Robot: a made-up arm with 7 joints.
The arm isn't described. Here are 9 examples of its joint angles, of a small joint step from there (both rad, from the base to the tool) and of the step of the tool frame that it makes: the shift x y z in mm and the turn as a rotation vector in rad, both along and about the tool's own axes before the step.
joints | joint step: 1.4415 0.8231 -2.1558 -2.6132 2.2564 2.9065 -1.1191 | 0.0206 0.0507 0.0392 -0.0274 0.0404 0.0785 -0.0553
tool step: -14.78 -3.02 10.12 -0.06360 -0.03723 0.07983
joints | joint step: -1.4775 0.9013 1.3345 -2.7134 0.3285 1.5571 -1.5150 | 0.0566 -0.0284 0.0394 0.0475 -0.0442 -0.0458 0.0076
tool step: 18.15 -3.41 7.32 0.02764 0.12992 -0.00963
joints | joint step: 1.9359 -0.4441 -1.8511 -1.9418 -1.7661 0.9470 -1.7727 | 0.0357 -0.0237 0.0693 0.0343 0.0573 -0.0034 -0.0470
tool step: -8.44 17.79 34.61 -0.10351 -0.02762 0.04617
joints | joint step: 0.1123 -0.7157 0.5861 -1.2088 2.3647 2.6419 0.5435 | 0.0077 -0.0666 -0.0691 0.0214 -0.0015 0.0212 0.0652
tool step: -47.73 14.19 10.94 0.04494 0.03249 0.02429
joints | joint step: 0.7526 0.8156 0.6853 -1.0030 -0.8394 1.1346 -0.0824 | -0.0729 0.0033 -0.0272 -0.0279 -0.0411 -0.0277 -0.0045
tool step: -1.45 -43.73 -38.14 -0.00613 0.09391 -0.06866
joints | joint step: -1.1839 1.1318 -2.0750 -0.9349 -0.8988 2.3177 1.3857 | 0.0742 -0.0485 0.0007 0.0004 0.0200 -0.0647 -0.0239
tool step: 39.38 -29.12 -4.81 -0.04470 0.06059 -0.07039
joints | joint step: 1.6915 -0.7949 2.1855 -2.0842 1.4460 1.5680 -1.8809 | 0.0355 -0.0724 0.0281 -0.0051 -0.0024 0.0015 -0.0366
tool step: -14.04 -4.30 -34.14 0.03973 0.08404 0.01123
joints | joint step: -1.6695 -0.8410 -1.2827 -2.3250 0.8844 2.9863 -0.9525 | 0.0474 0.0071 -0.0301 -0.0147 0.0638 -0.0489 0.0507
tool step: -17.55 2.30 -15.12 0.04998 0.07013 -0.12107
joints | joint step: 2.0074 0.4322 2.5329 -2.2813 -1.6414 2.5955 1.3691 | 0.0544 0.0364 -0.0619 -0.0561 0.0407 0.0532 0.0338
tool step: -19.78 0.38 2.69 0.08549 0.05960 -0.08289
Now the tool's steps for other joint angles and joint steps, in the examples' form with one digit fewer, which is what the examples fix.
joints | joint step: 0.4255 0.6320 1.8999 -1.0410 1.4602 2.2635 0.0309 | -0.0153 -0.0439 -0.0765 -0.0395 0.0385 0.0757 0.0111
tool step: 9.8 -23.2 3.3 -0.0605 -0.1297 -0.0180
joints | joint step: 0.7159 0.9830 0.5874 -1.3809 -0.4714 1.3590 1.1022 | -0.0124 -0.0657 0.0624 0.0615 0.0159 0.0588 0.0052
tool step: -25.4 -31.1 63.4 0.1727 -0.0882 -0.0054
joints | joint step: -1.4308 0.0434 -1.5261 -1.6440 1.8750 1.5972 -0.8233 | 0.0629 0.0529 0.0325 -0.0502 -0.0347 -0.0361 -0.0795
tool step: -40.9 -25.5 -51.8 0.0188 0.1443 0.0078
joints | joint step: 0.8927 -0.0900 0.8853 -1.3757 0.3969 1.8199 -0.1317 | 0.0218 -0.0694 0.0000 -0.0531 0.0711 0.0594 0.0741
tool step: -13.4 35.0 -9.2 0.0253 -0.0430 -0.0572
